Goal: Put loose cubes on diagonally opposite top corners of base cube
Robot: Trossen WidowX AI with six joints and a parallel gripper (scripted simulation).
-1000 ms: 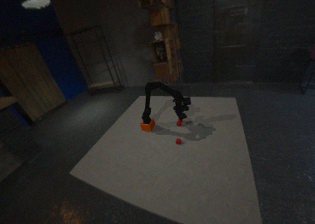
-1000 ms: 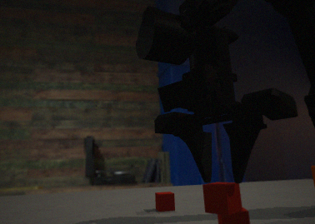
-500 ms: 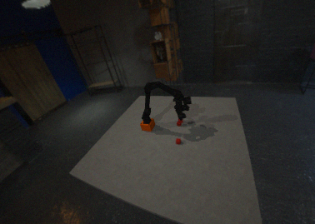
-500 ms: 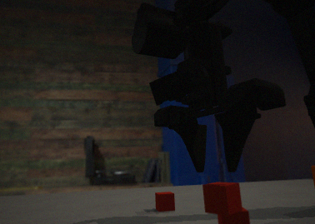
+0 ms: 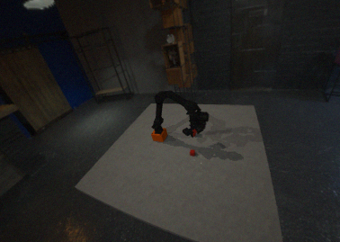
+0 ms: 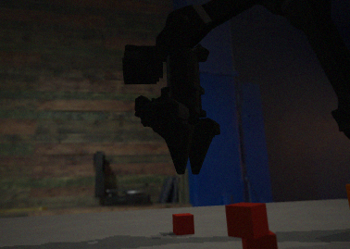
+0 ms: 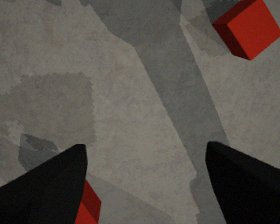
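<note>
My gripper tip is now 3 cm past the red cube, 13 cm to the right of it and 6 cm above it.
</note>
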